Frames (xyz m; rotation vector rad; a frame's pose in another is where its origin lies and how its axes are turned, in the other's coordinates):
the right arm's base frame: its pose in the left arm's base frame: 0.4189 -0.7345 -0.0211 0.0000 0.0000 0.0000
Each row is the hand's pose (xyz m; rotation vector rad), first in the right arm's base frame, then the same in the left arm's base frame.
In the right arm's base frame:
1: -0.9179 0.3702 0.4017 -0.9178 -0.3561 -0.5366
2: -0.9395 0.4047 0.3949 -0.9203 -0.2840 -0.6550
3: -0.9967 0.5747 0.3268 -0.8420 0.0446 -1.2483
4: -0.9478 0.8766 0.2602 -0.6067 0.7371 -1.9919
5: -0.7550 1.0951 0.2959 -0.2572 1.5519 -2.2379
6: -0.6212 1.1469 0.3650 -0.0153 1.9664 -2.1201
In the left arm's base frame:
1: -0.4990 -0.3643 0.3806 -0.9178 -0.3561 -0.5366
2: -0.5206 -0.3298 0.3738 -0.9203 -0.2840 -0.6550
3: -0.5778 -0.1598 0.3057 -0.8420 0.0446 -1.2483
4: -0.5289 0.1421 0.2391 -0.6067 0.7371 -1.9919
5: -0.3361 0.3606 0.2748 -0.2572 1.5519 -2.2379
6: -0.2023 0.4124 0.3439 -0.0153 1.9664 -2.1201

